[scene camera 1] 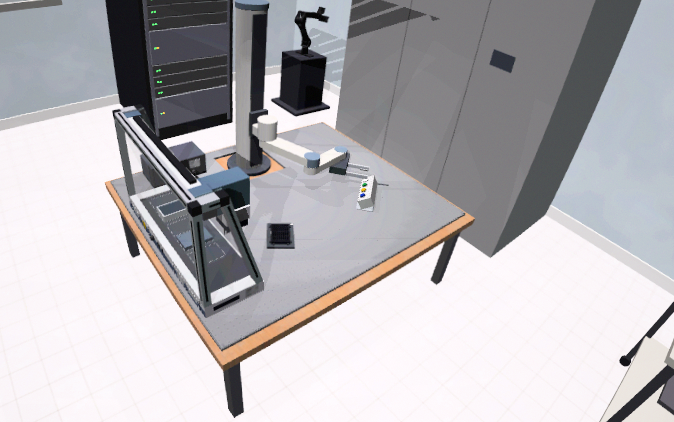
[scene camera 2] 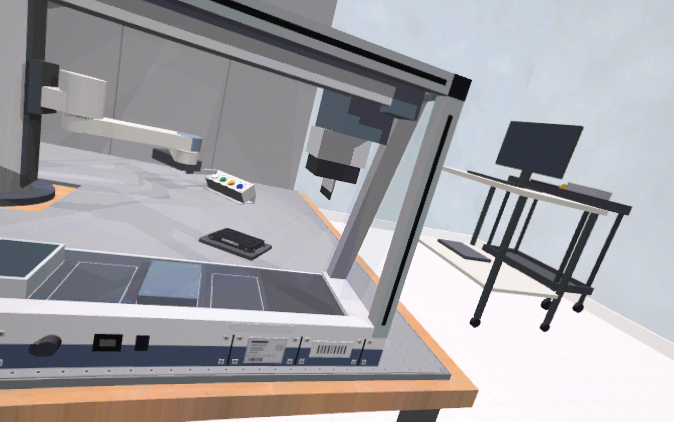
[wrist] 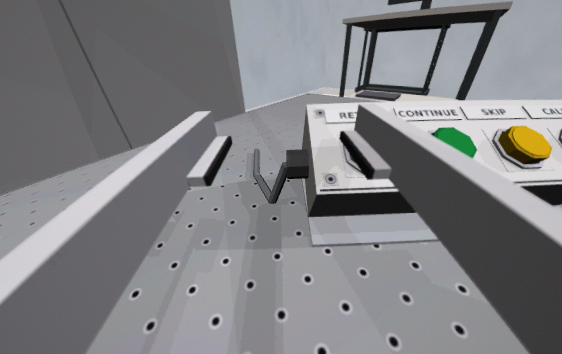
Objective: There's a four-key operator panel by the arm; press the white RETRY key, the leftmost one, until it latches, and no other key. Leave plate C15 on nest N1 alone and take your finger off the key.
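Places are measured from the arm's base along level axes (x back, y right, z up), in metres.
Pixels of known places: gripper, between the fingertips: (scene camera 1: 368,173) (scene camera 2: 209,169) (wrist: 285,124); arm's base, origin of its link: (scene camera 1: 249,164).
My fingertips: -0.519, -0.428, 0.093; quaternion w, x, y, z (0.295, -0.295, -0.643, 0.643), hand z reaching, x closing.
Note:
For each thing: its top centre in the pictures, then the offset to it from my fingertips, as dx, dy, dz. "pt": a spot on its surface instead.
- operator panel, centre of its top: (wrist: 471,106) (scene camera 2: 232,176) (scene camera 1: 369,185) -0.094, +0.086, +0.003
- white sloped box with green, centre of its top: (wrist: 455,131) (scene camera 1: 365,183) -0.061, +0.081, -0.006
- black connector, a spot on its surface: (wrist: 297,164) pt -0.010, +0.002, -0.032
- bent dark cable, a spot on its surface: (wrist: 271,196) pt -0.004, -0.021, -0.069
The operator panel (scene camera 1: 367,199) (scene camera 2: 228,191) (wrist: 316,196) is a white sloped box with green (scene camera 1: 364,184) (scene camera 2: 223,179) (wrist: 455,141), yellow (scene camera 1: 363,190) (scene camera 2: 231,182) (wrist: 527,145) and blue (scene camera 1: 362,195) (scene camera 2: 240,186) keys. My gripper (scene camera 1: 368,173) (wrist: 285,124) is open and empty, its fingers pointing at the panel's RETRY end. In the wrist view the right finger overlaps the RETRY label and key spot. It hides the white key; part of its surround shows. Contact and latching cannot be told. Black plate C15 (scene camera 1: 280,233) (scene camera 2: 235,239) sits flat on nest N1 (scene camera 1: 270,245) (scene camera 2: 206,241).
A black connector (wrist: 297,164) with a bent dark cable (wrist: 271,196) sticks out of the panel's left end. A framed deck machine (scene camera 1: 235,295) (scene camera 2: 300,322) stands on the table (scene camera 1: 320,304) (scene camera 2: 280,400). A tall grey cabinet (scene camera 1: 440,100) (wrist: 150,60) stands behind the table.

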